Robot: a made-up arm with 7 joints. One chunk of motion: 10 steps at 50 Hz.
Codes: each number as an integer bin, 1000 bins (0 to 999) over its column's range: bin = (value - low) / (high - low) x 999, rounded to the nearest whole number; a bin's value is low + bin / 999 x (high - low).
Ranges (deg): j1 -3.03..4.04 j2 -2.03..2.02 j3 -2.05..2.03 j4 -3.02..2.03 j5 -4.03..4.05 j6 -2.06..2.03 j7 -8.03..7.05
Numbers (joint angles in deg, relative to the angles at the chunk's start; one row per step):
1: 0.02 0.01 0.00 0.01 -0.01 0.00 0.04
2: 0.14 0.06 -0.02 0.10 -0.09 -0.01 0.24
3: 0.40 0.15 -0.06 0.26 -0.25 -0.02 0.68
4: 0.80 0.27 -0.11 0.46 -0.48 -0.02 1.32
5: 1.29 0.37 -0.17 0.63 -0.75 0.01 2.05
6: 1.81 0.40 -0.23 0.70 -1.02 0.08 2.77
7: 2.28 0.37 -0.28 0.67 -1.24 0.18 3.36
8: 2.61 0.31 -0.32 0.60 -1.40 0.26 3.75
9: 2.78 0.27 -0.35 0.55 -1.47 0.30 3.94
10: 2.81 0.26 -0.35 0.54 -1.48 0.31 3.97
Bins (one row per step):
1: 431 503 502 599 497 503 535
2: 448 516 497 617 487 501 548
3: 485 538 487 649 467 498 577
4: 541 567 475 688 439 498 619
5: 610 592 460 722 406 506 668
6: 684 599 446 736 372 523 715
7: 750 592 433 730 345 547 755
8: 797 577 424 716 325 567 780
9: 821 567 416 706 317 576 793
10: 825 565 416 704 315 579 795

